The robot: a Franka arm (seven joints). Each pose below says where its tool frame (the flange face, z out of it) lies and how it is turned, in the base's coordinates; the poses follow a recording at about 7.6 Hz.
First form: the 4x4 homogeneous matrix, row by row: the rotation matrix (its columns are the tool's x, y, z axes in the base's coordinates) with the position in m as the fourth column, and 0 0 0 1 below. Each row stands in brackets.
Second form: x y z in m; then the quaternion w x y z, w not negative. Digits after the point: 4 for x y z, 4 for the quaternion.
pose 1, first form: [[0.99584 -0.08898 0.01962 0.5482], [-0.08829 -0.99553 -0.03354 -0.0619], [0.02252 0.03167 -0.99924 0.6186], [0 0 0 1]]
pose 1, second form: 0.5482 -0.0619 0.6186 0.0163 0.9988 -0.0444 0.0105
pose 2, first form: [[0.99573 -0.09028 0.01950 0.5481], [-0.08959 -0.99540 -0.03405 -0.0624], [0.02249 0.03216 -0.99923 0.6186], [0 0 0 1]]
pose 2, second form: 0.5481 -0.0624 0.6186 0.0166 0.9988 -0.0450 0.0105
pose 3, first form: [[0.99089 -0.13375 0.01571 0.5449], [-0.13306 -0.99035 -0.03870 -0.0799], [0.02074 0.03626 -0.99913 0.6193], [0 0 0 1]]
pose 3, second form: 0.5449 -0.0799 0.6193 0.0188 0.9975 -0.0669 0.0091
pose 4, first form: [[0.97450 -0.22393 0.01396 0.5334], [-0.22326 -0.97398 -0.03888 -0.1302], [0.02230 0.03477 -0.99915 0.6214], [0 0 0 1]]
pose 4, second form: 0.5334 -0.1302 0.6214 0.0185 0.9934 -0.1125 0.0091
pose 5, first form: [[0.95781 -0.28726 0.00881 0.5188], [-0.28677 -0.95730 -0.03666 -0.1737], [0.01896 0.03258 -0.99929 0.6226], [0 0 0 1]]
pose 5, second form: 0.5188 -0.1737 0.6226 0.0175 0.9892 -0.1451 0.0070
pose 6, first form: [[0.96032 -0.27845 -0.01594 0.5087], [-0.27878 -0.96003 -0.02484 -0.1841], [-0.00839 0.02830 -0.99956 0.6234], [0 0 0 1]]
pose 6, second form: 0.5087 -0.1841 0.6234 0.0134 0.9899 -0.1407 -0.0061
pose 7, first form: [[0.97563 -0.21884 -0.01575 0.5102], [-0.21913 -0.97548 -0.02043 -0.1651], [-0.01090 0.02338 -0.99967 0.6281], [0 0 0 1]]
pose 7, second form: 0.5102 -0.1651 0.6281 0.0110 0.9938 -0.1102 -0.0067
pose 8, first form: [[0.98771 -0.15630 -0.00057 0.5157], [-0.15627 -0.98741 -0.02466 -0.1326], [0.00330 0.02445 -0.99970 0.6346], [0 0 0 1]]
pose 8, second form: 0.5157 -0.1326 0.6346 0.0123 0.9968 -0.0784 0.0007
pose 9, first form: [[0.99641 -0.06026 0.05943 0.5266], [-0.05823 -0.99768 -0.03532 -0.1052], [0.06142 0.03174 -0.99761 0.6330], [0 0 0 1]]
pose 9, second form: 0.5266 -0.1052 0.6330 0.0168 0.9990 -0.0297 0.0302
